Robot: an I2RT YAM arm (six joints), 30 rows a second.
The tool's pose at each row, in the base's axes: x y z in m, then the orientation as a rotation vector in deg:
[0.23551 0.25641 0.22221 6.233 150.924 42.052]
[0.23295 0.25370 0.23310 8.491 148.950 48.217]
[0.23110 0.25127 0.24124 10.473 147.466 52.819]
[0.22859 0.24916 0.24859 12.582 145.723 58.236]
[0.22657 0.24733 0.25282 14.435 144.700 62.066]
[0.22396 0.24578 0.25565 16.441 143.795 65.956]
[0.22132 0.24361 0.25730 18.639 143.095 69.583]
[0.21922 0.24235 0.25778 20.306 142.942 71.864]
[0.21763 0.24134 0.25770 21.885 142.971 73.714]
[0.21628 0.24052 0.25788 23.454 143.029 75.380]
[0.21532 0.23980 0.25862 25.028 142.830 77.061]
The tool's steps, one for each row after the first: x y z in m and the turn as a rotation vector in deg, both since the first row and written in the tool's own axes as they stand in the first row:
[-0.00205 0.00332 -0.01083 -4.209 -0.543 2.466]
[-0.00371 0.00545 -0.01909 -7.302 -0.836 4.553]
[-0.00442 0.00748 -0.02685 -10.958 -0.966 6.902]
[-0.00442 0.00813 -0.03184 -13.417 -0.789 8.870]
[-0.00332 0.00833 -0.03584 -15.838 -0.397 10.992]
[-0.00188 0.00740 -0.03922 -17.980 0.165 13.226]
[-0.00036 0.00663 -0.04104 -19.183 0.803 14.866]
[0.00095 0.00577 -0.04210 -20.067 1.471 16.368]
[0.00197 0.00520 -0.04317 -20.820 2.119 17.821]
[0.00246 0.00499 -0.04448 -21.652 2.571 19.250]

